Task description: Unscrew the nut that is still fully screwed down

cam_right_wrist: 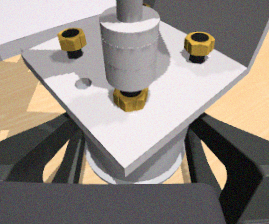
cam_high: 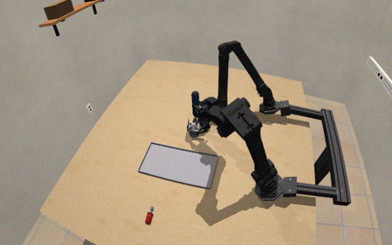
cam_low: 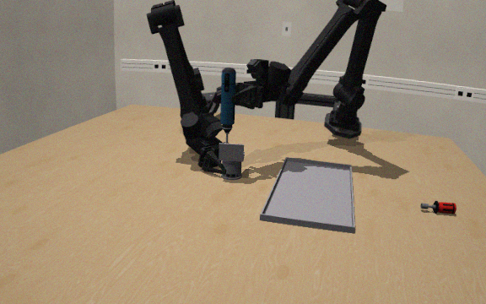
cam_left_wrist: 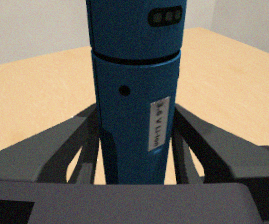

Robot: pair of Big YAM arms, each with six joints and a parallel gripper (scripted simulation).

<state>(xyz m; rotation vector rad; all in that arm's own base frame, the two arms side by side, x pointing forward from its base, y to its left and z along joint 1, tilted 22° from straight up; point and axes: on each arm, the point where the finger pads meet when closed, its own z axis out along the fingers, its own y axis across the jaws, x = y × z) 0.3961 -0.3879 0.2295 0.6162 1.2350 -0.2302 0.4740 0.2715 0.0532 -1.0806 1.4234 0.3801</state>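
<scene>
The grey bracket is 5 cm above my right hand. Round my right hand: shallow grey tray: 4 cm ahead, 25 cm to the left, 2 cm below; small red-handled screwdriver: 9 cm ahead, 59 cm to the left, 1 cm below.
</scene>
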